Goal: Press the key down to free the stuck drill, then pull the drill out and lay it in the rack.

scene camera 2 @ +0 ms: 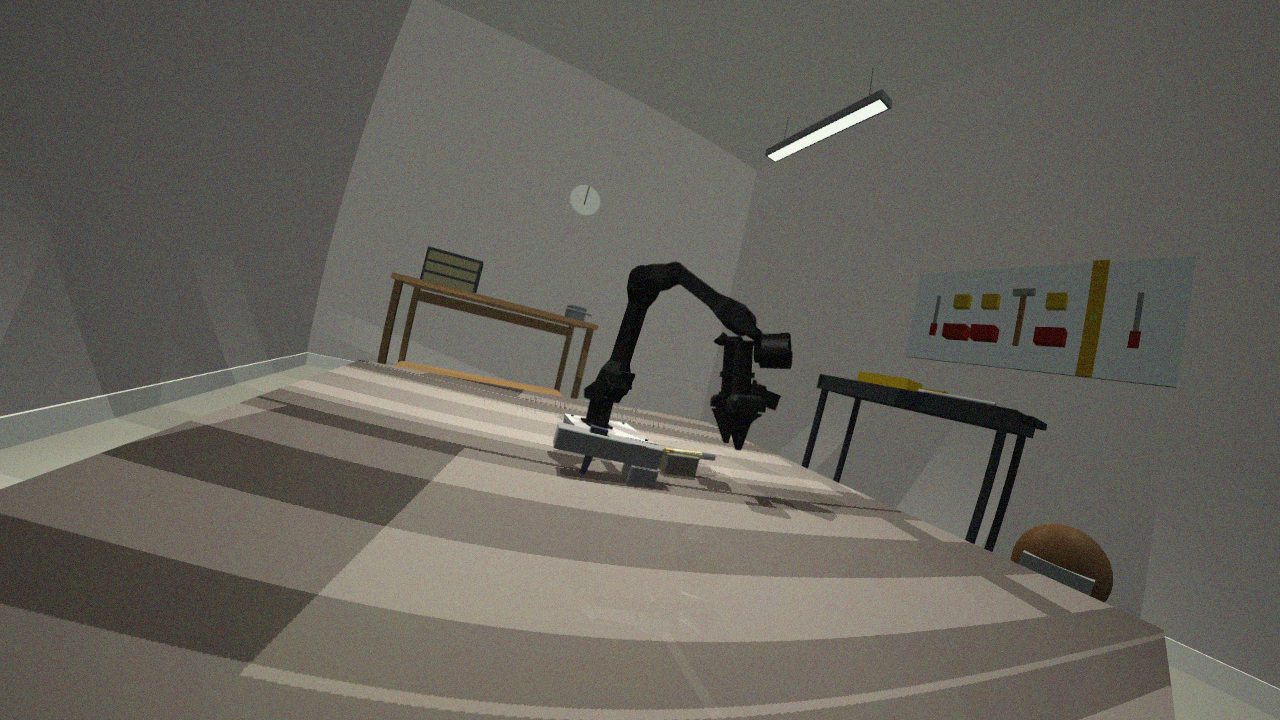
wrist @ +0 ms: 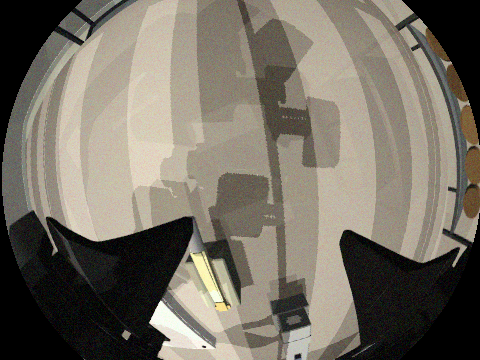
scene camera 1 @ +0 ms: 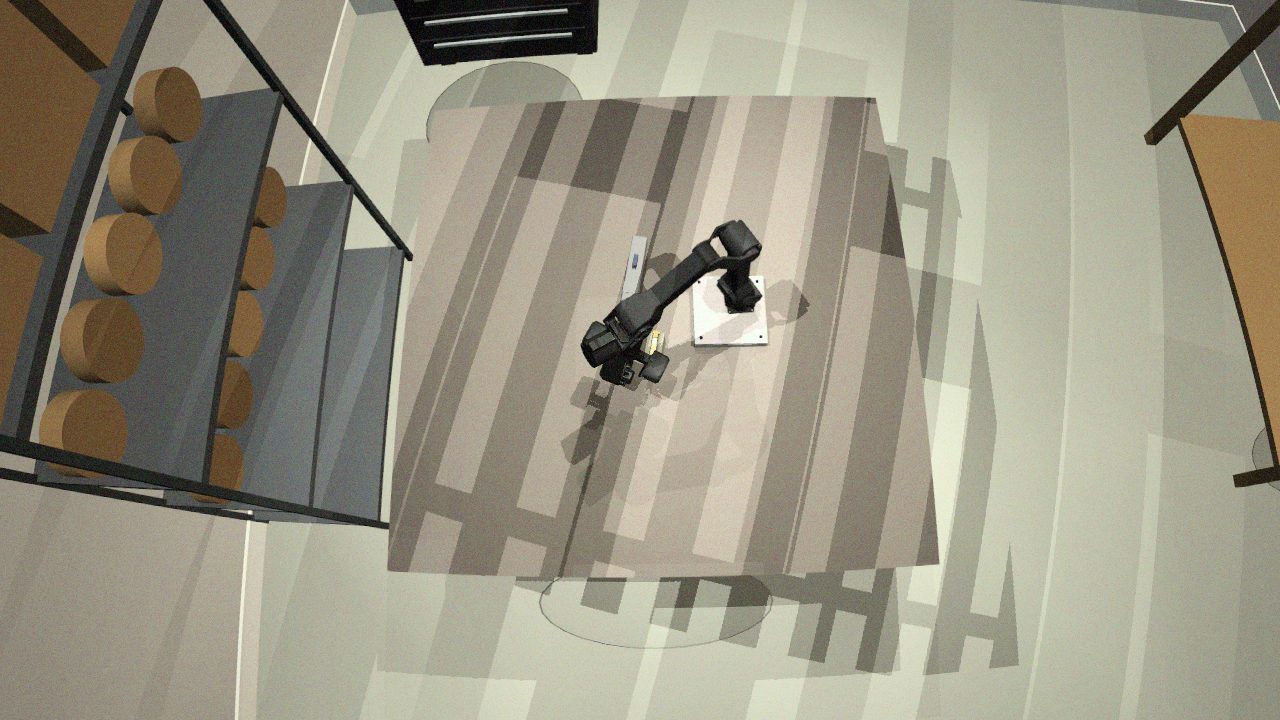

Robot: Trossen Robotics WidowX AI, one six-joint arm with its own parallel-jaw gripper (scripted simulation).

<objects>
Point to a drill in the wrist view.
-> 199,254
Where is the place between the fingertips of the gripper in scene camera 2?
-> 731,446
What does the gripper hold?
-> Nothing.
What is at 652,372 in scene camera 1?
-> The gripper.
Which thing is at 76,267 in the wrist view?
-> The gripper.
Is the gripper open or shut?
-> Open.
</objects>
